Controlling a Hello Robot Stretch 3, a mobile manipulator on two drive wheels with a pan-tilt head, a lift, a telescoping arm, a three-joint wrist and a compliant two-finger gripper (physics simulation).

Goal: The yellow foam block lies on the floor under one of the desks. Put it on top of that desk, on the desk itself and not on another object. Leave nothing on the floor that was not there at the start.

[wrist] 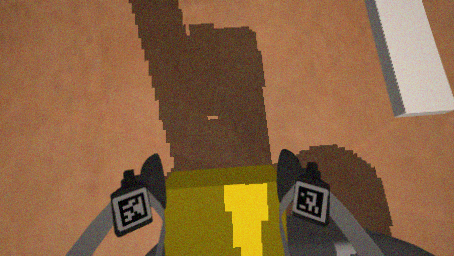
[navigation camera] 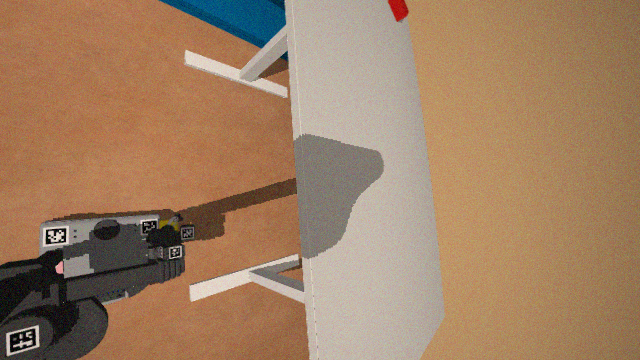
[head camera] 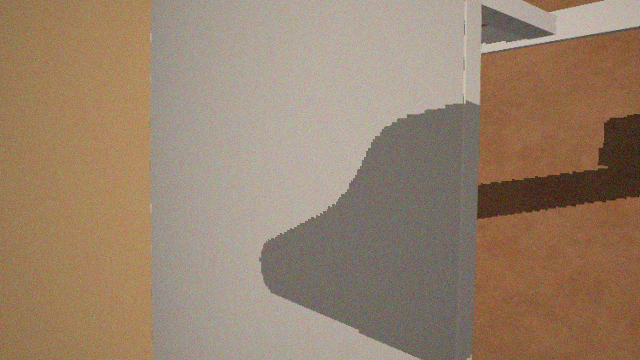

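Seen in the pictures: gripper, fingertip midpoint: [navigation camera: 178,230]; robot's base at its link origin: [navigation camera: 107,228].
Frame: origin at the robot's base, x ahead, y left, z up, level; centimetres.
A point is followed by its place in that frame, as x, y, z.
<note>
The yellow foam block [wrist: 200,220] [navigation camera: 169,225] is between the two fingers of my gripper [wrist: 222,169] @[-2.6, -23.1, 17.7], which is shut on it. In the navigation view a small part of the block shows beside the dark wrist, close to my base and in front of the desk; the rest is hidden. The block and gripper do not show in the head view. The white desk [head camera: 300,100] @[-6.2, -50.3, 95.0] [navigation camera: 360,75] @[40.1, -50.8, 95.0] has its long front edge toward me, with a grey shadow across its top. The block is apart from the desk, over the brown floor.
White desk feet [navigation camera: 215,70] @[86.5, -45.3, 2.5] [wrist: 415,55] stand on the floor, one to each side of the gripper's line to the desk. A red object [navigation camera: 398,9] @[82.1, -83.1, 97.5] is at the desk's far back edge. A blue surface [navigation camera: 235,22] @[121.5, -55.6, 7.6] is beyond the farther leg. A tan wall [head camera: 75,175] @[5.5, -107.2, 108.9] [navigation camera: 525,175] @[9.3, -107.1, 127.5] runs behind the desk.
</note>
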